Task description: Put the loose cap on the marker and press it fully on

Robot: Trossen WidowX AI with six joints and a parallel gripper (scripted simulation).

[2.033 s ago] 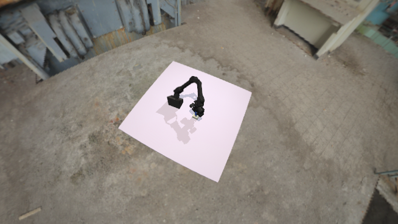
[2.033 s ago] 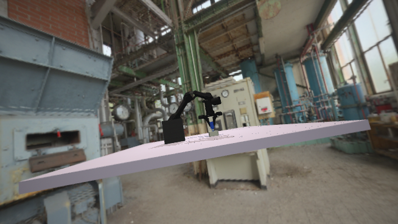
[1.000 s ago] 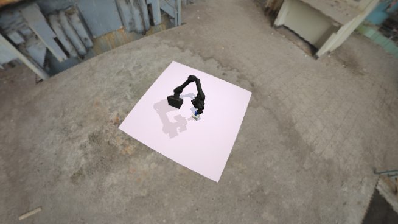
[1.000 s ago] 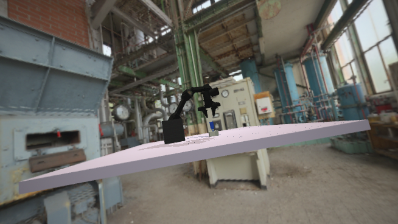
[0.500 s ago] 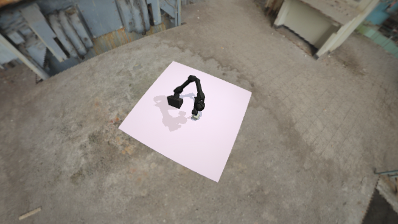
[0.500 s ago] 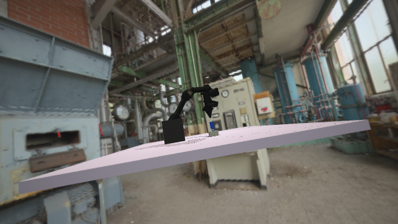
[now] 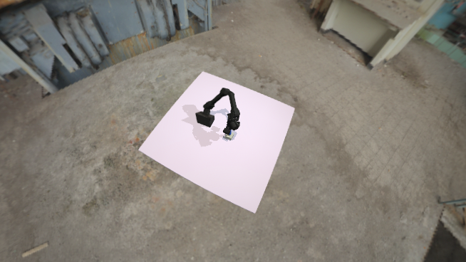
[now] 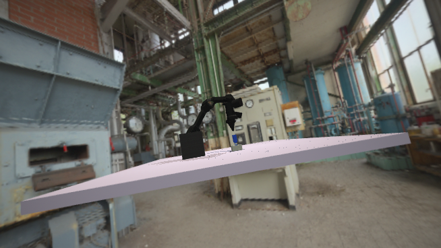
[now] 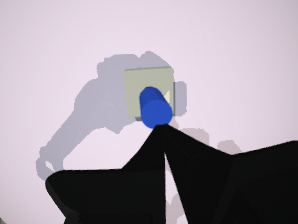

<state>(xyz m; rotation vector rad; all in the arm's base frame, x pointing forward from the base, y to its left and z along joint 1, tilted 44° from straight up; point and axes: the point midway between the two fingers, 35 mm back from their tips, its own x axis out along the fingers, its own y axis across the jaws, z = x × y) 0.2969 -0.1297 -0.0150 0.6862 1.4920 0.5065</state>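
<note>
Now: the blue cap 50 mm below my gripper tip. Also, from my gripper tip: holder block 120 mm below.
</note>
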